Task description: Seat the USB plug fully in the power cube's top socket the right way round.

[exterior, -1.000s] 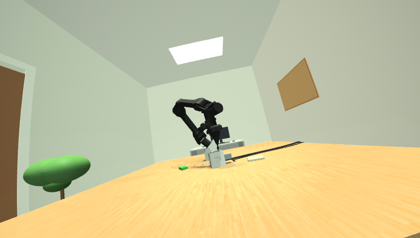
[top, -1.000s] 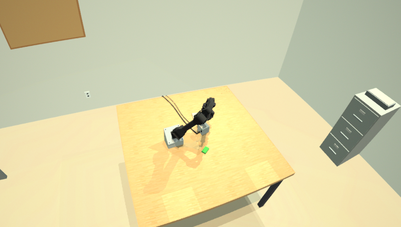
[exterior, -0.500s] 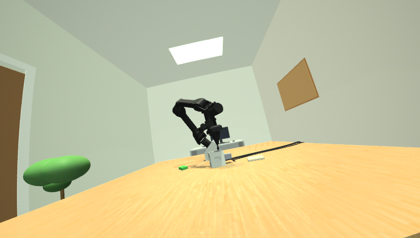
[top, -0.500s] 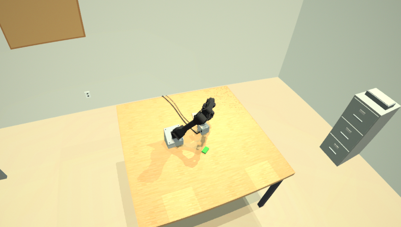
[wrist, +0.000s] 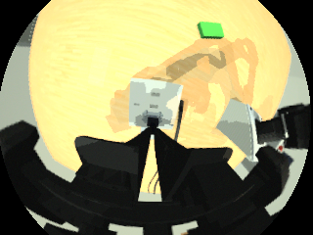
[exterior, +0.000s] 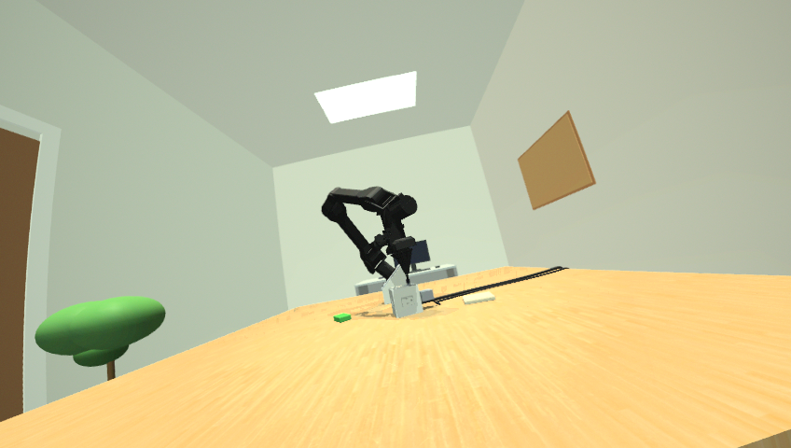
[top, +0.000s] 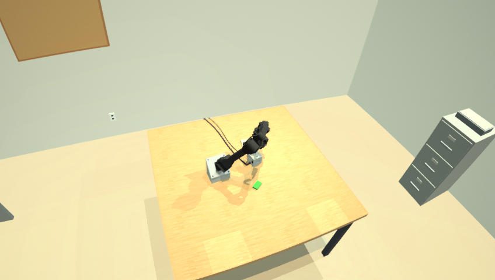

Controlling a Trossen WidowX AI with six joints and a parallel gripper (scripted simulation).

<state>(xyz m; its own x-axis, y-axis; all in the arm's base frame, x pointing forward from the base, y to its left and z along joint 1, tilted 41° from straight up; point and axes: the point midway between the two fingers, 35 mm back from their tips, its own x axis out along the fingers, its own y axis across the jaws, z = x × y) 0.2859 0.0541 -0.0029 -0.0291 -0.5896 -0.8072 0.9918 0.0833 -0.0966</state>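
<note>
Now: gripper tip 2 cm above the dark USB plug. The rest, counted from my gripper tip: flat white pad (4 cm ahead, 18 cm to the left, 10 cm below); then green block (8 cm behind, 23 cm to the right, 10 cm below).
</note>
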